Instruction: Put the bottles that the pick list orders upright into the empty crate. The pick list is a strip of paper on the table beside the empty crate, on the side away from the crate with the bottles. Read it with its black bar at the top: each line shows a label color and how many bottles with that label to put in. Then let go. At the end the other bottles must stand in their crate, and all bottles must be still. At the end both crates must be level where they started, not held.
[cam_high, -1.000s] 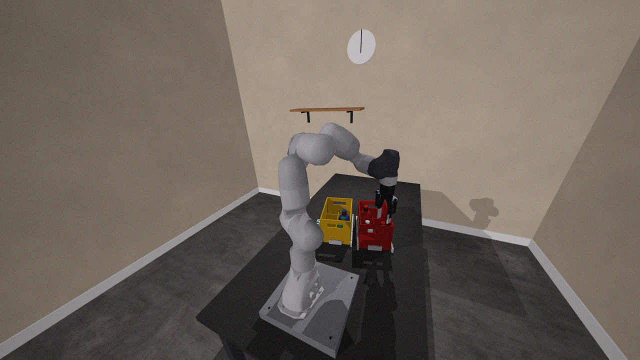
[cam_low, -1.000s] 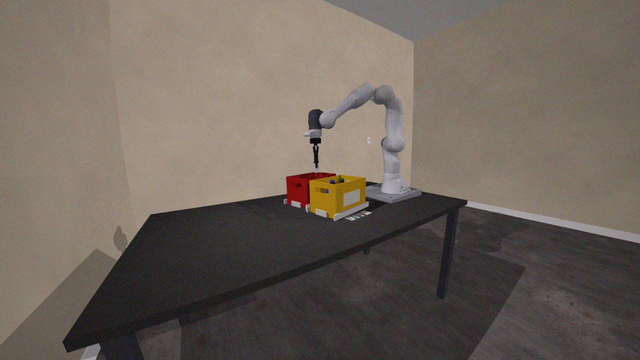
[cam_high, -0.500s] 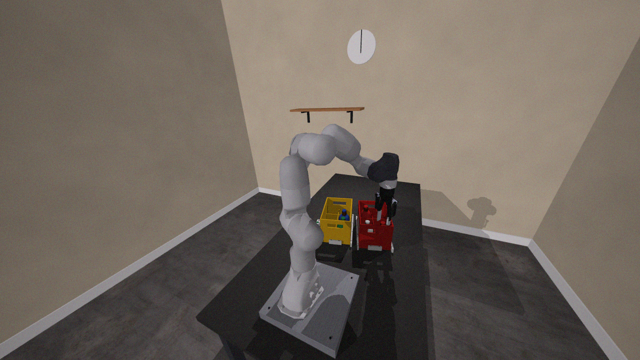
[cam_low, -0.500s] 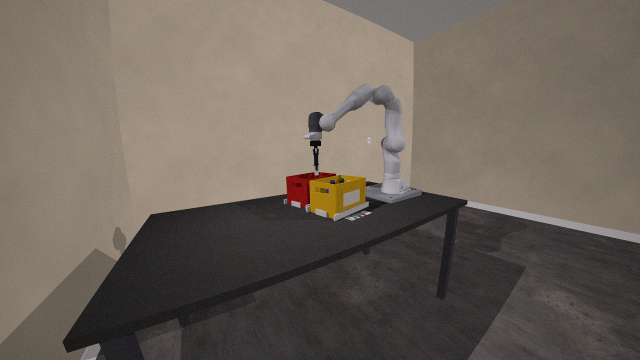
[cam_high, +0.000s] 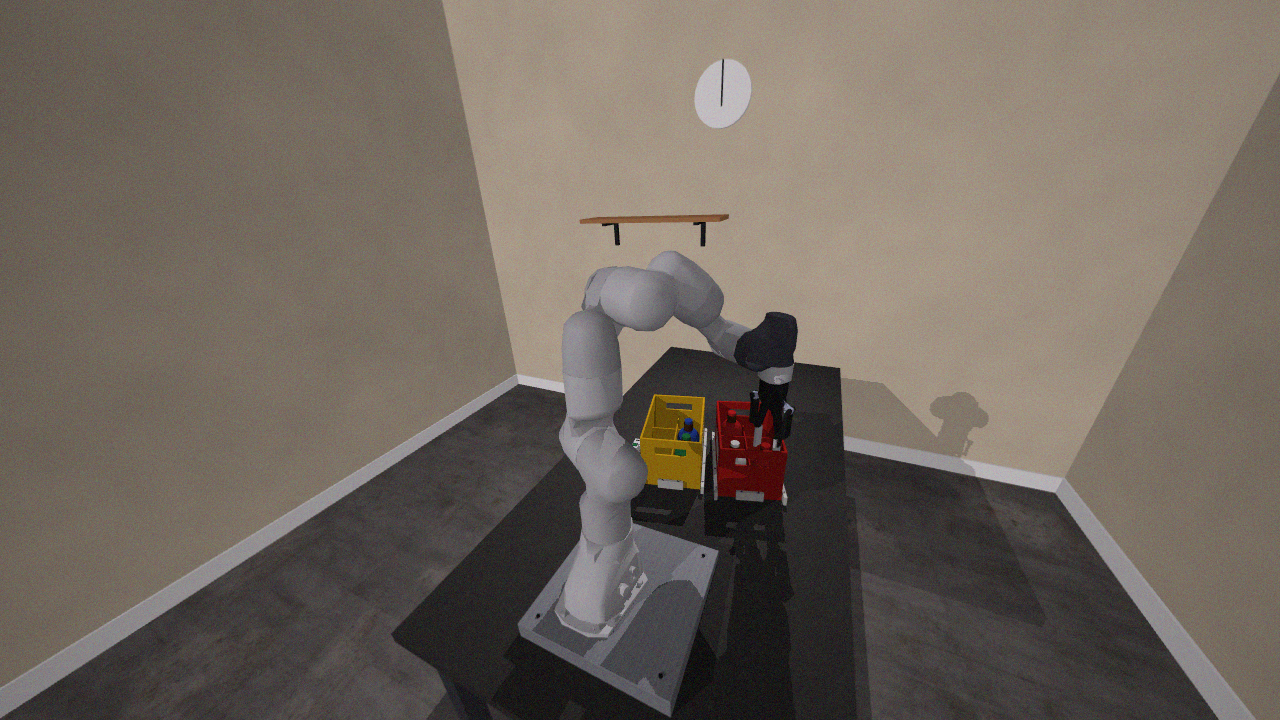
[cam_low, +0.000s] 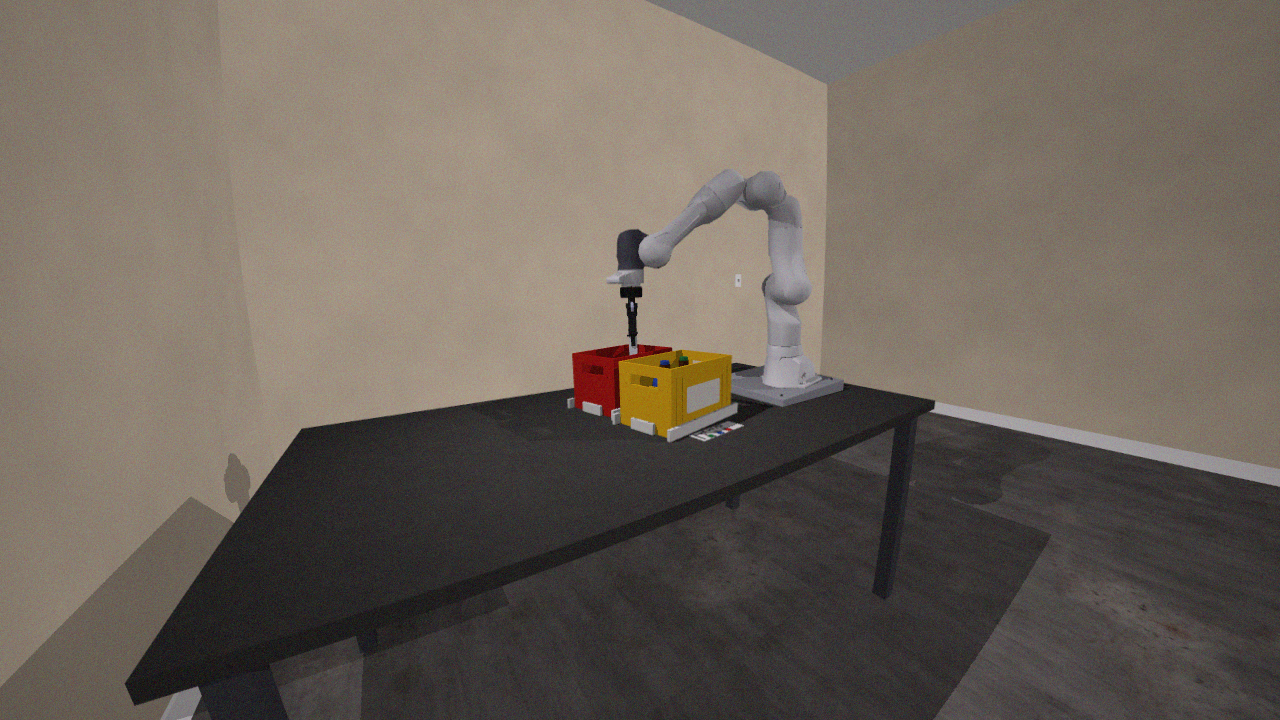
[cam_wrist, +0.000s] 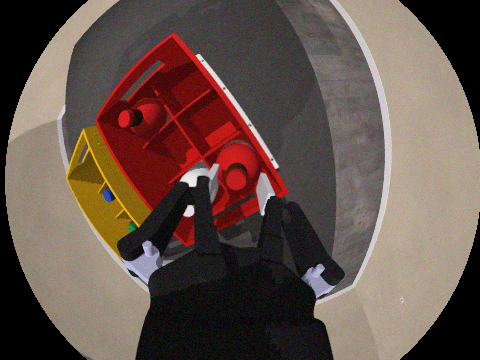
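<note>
My gripper is now 20 mm past the white-capped bottle, 90 mm to the right of it and 90 mm above it. The rest, counted from my hand: green-labelled bottle: 40 mm behind, 230 mm to the left, 90 mm below; red crate: 80 mm ahead, 70 mm to the left, 90 mm below; blue-labelled bottle: 50 mm ahead, 250 mm to the left, 90 mm below.
</note>
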